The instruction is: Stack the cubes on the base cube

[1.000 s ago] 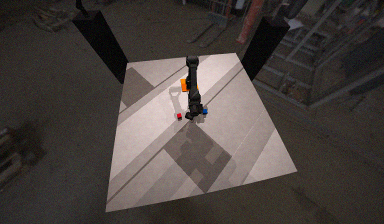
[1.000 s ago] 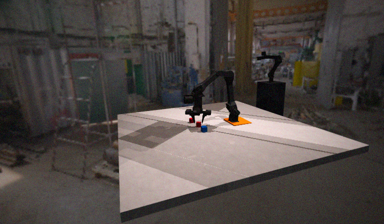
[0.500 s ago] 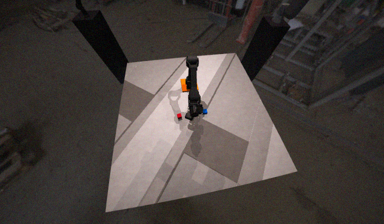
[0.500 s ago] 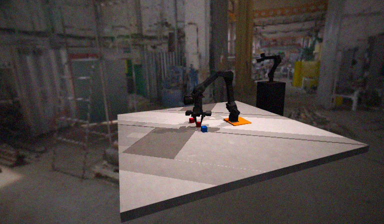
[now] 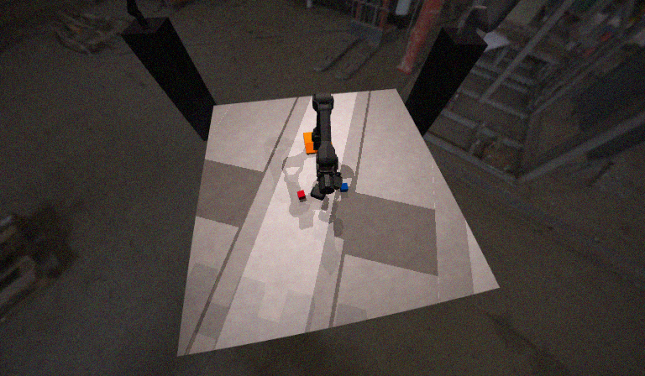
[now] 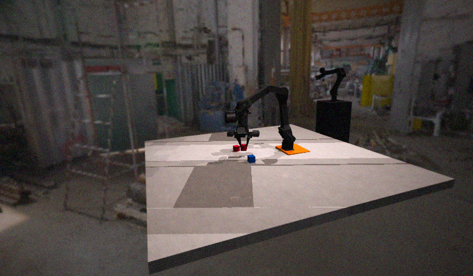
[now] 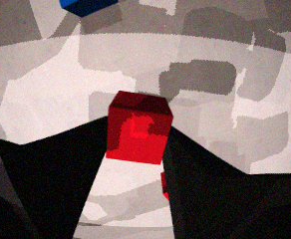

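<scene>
Now: gripper tip 11 cm to the right of the blue base cube, 4 cm above it and 1 cm past it. Round my gripper tip: red cube right at my gripper tip.
</scene>
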